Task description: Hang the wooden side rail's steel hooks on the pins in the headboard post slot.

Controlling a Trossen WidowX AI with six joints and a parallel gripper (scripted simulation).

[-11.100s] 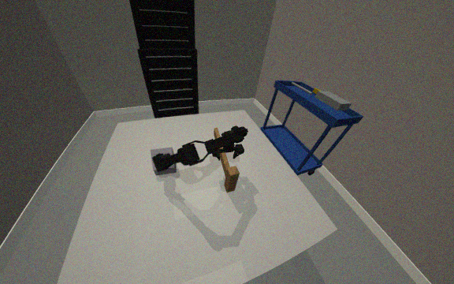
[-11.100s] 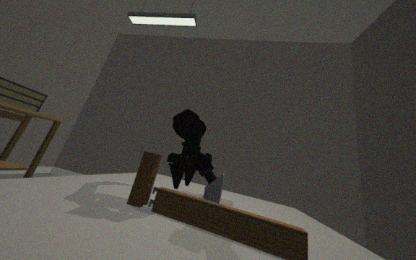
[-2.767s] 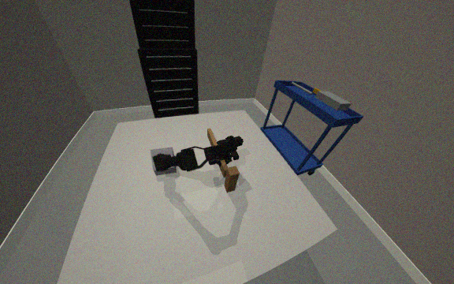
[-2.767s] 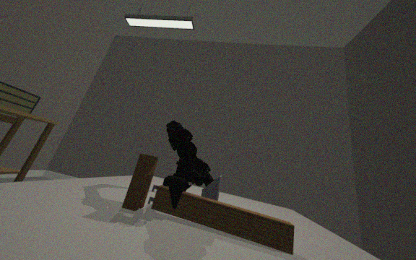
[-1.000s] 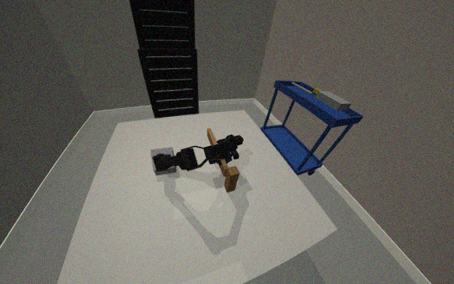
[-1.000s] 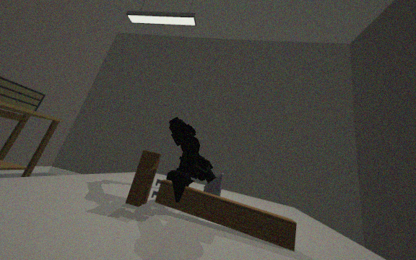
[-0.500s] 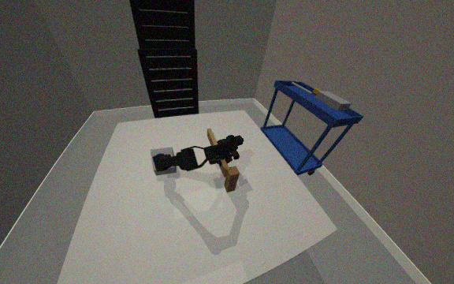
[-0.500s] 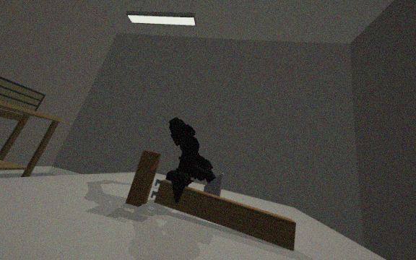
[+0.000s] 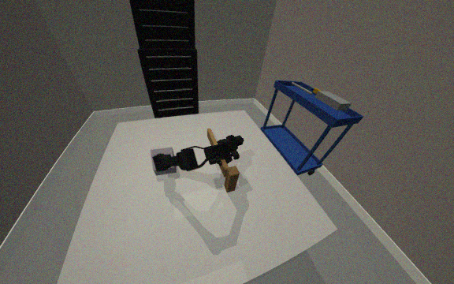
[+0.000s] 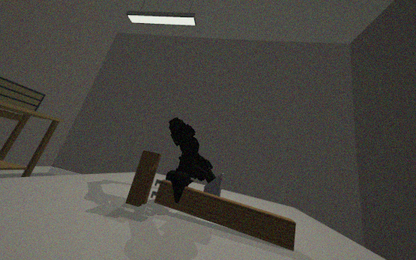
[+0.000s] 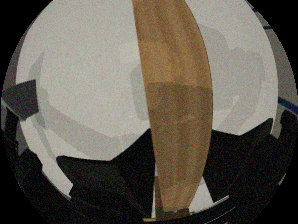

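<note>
Now: the headboard post 1 cm behind my gripper tip, 14 cm to the right of it and 4 cm above it.
</note>
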